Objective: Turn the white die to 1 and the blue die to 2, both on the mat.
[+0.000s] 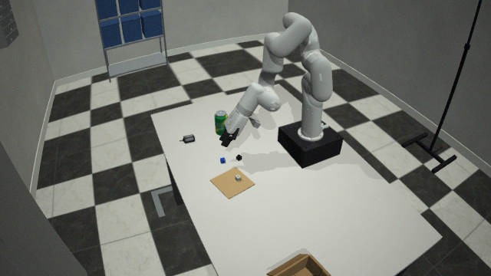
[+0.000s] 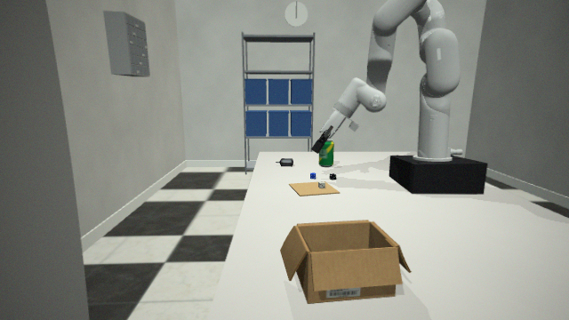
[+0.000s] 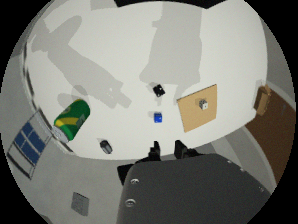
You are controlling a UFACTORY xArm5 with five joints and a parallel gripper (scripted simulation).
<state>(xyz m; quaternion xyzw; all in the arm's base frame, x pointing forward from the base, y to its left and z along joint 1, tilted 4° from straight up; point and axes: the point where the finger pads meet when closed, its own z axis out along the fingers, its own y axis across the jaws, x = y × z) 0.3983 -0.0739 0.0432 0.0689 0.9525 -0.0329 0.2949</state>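
Right now the blue die is 120 mm below my hand and 20 mm ahead of it. From my hand the other things lie so: tan mat (140 mm to the left, 130 mm below, 20 mm ahead); black die (120 mm below, 60 mm behind, 10 mm to the left); white die (130 mm to the left, 110 mm below).
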